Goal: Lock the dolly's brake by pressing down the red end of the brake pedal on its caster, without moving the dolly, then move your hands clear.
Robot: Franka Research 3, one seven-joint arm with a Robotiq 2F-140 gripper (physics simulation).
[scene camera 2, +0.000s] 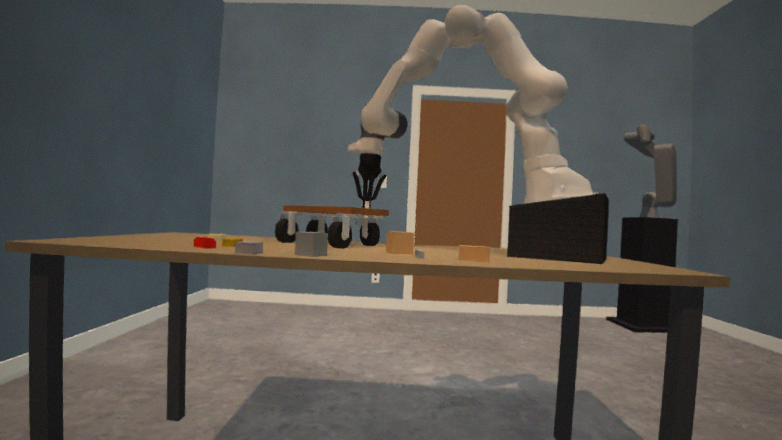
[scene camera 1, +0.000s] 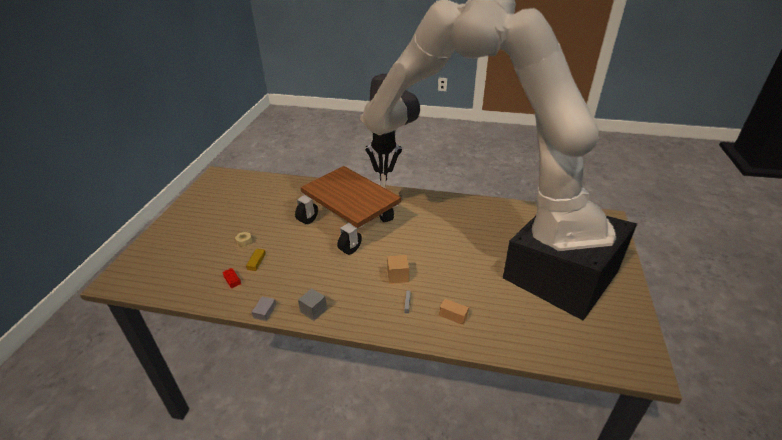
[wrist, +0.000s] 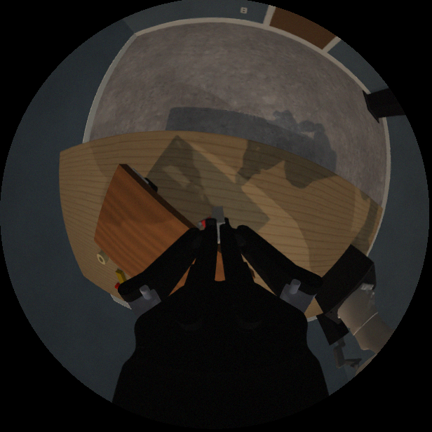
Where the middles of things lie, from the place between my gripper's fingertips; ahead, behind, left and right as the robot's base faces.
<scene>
My gripper is now 11 cm short of the dolly [scene camera 1: 356,199], 12 cm to the right of it and 4 cm above it. The rest, counted from my hand: grey cube [scene camera 2: 313,244] 11 cm ahead, 53 cm to the left, 6 cm below.
</scene>
